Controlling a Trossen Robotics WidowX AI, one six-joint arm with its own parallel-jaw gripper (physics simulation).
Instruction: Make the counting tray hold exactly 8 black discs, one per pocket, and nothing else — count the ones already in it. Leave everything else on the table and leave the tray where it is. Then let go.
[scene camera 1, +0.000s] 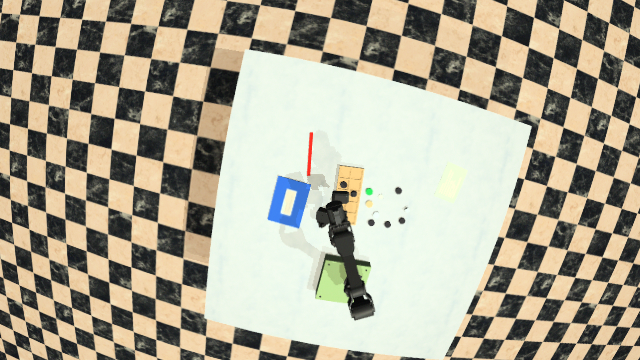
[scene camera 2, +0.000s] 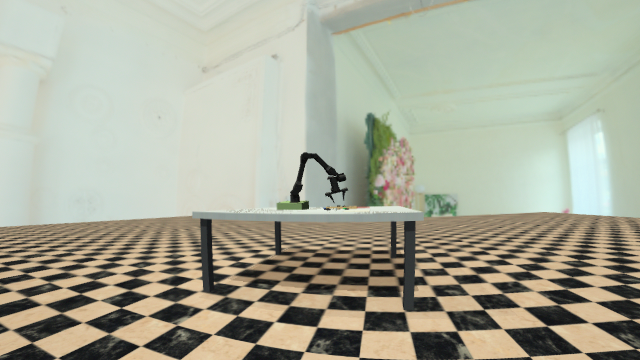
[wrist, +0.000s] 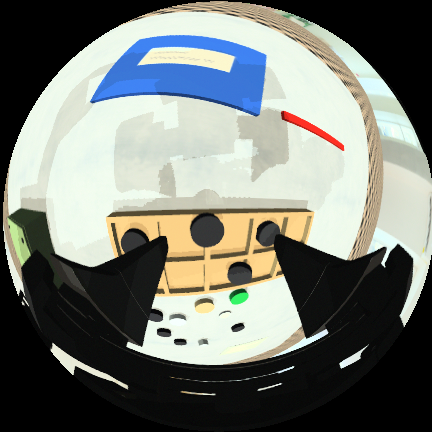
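The tan counting tray (scene camera 1: 354, 173) (wrist: 186, 275) has two rows of pockets. In the wrist view, black discs lie in the far row at the left (wrist: 134, 241) and right (wrist: 268, 233), and another black disc (wrist: 239, 273) lies in the near row. A larger-looking black disc (wrist: 207, 230) seems to lie across the wall between two far-row pockets. Loose black discs (scene camera 1: 398, 190) (scene camera 1: 371, 222) (scene camera 1: 387, 224) (wrist: 238, 327) lie beside the tray, with another (scene camera 1: 402, 220). My gripper (scene camera 2: 338, 201) (wrist: 221, 241) is open and empty above the tray, hiding part of it in scene camera 1.
A green disc (scene camera 1: 369, 191) (wrist: 239, 296), a tan disc (scene camera 1: 369, 203) (wrist: 204, 305) and whitish pieces (scene camera 1: 376, 214) (wrist: 177, 317) lie beside the tray. A blue panel (scene camera 1: 275, 200) (wrist: 210, 86), a red bar (scene camera 1: 310, 154) (wrist: 313, 129) and a pale yellow sheet (scene camera 1: 451, 182) are on the table.
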